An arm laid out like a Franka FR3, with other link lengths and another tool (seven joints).
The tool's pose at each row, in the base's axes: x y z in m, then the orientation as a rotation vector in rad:
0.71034, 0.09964, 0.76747, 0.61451, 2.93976, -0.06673
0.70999, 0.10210, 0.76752, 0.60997, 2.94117, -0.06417
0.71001, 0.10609, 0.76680, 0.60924, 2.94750, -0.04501
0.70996, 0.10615, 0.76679, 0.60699, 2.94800, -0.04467
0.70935, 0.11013, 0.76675, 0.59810, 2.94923, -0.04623
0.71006, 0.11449, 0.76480, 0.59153, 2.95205, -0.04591
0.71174, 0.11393, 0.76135, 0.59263, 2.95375, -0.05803
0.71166, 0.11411, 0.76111, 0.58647, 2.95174, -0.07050
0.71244, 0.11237, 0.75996, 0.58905, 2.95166, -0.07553
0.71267, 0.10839, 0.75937, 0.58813, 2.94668, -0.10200
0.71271, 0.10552, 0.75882, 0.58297, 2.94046, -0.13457
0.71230, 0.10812, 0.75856, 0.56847, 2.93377, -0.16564
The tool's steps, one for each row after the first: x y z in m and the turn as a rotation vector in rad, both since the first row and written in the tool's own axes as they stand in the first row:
0.00128, 0.00211, -0.00027, -0.00181, 0.00072, -0.00303
0.00295, 0.00578, 0.00016, -0.01322, 0.00891, -0.00360
0.00302, 0.00582, 0.00016, -0.01355, 0.00898, -0.00511
0.00515, 0.00922, -0.00016, -0.01307, 0.00818, -0.01109
0.00651, 0.01353, 0.00155, -0.01333, 0.00961, -0.01573
0.00526, 0.01374, 0.00521, -0.00504, 0.01002, -0.01584
0.00544, 0.01388, 0.00543, 0.00220, 0.00544, -0.02007
0.00420, 0.01261, 0.00679, 0.00568, 0.00530, -0.01863
0.00251, 0.00907, 0.00768, 0.02204, -0.00253, -0.01969
0.00141, 0.00647, 0.00844, 0.04194, -0.01275, -0.02360
0.00285, 0.00869, 0.00846, 0.06017, -0.02479, -0.03344

